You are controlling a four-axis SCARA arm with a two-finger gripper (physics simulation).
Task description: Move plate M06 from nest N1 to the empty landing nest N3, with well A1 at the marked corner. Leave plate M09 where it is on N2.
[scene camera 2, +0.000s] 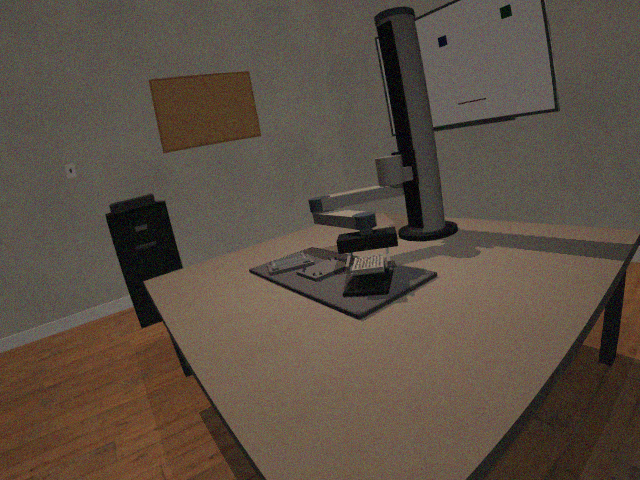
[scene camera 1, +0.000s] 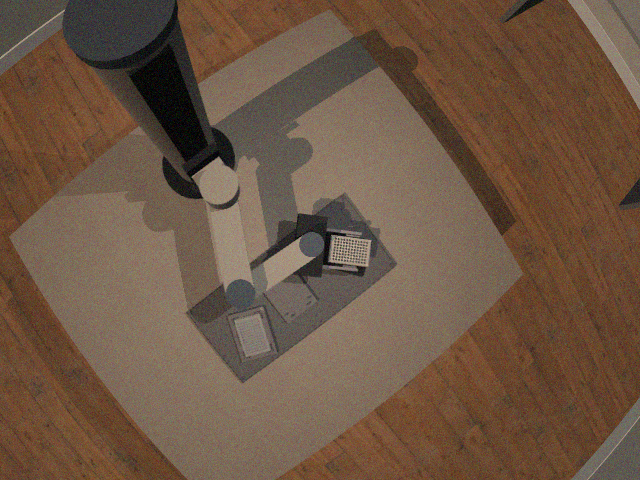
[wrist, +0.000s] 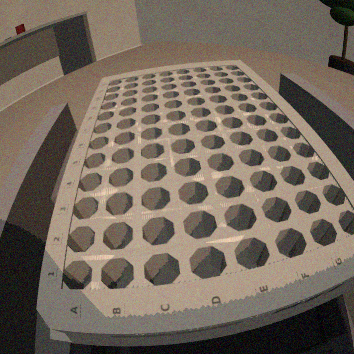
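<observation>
Plate M06, pale with many wells, is level between the fingers. My gripper is shut on its two long sides. In scene view 2 the plate hangs a little above the black nest N1. Well A1 is at the near left corner in the wrist view. The empty landing nest N3, a flat grey square with small dark marks, lies in the middle. Plate M09 sits on its nest N2 at the far end. Printed nest names are not legible.
The nests stand on a dark grey board on the beige table. The arm's column stands behind. The forearm passes above the board near N3.
</observation>
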